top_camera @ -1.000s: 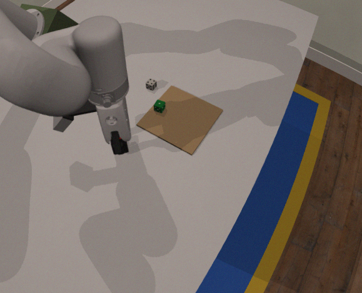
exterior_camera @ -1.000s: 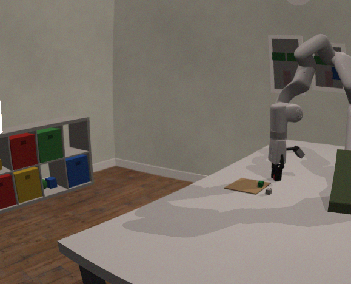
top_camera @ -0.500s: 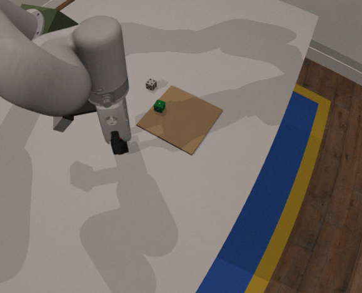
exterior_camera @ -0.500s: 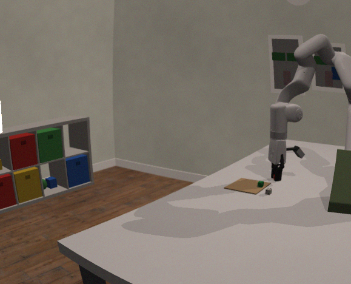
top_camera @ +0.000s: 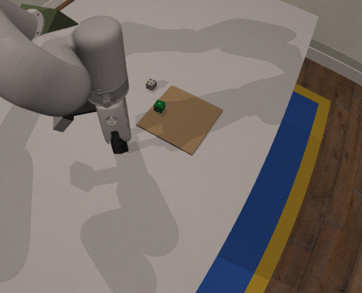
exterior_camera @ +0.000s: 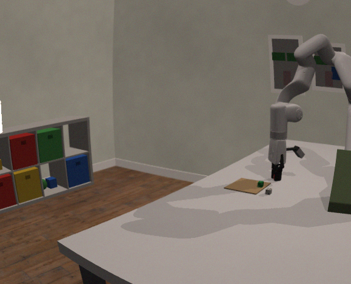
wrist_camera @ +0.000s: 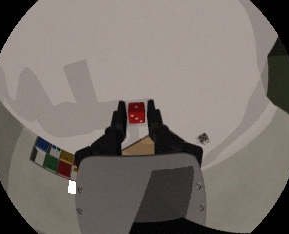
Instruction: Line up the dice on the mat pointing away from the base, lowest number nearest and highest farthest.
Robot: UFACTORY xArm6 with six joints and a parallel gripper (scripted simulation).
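Right now the red die is 10 mm below my hand. The rest, counted from my hand: tan mat: 120 mm to the left, 90 mm ahead, 20 mm below; then green die: 120 mm to the left, 30 mm ahead, 10 mm below; then white die: 170 mm to the left, 20 mm behind, 10 mm below.
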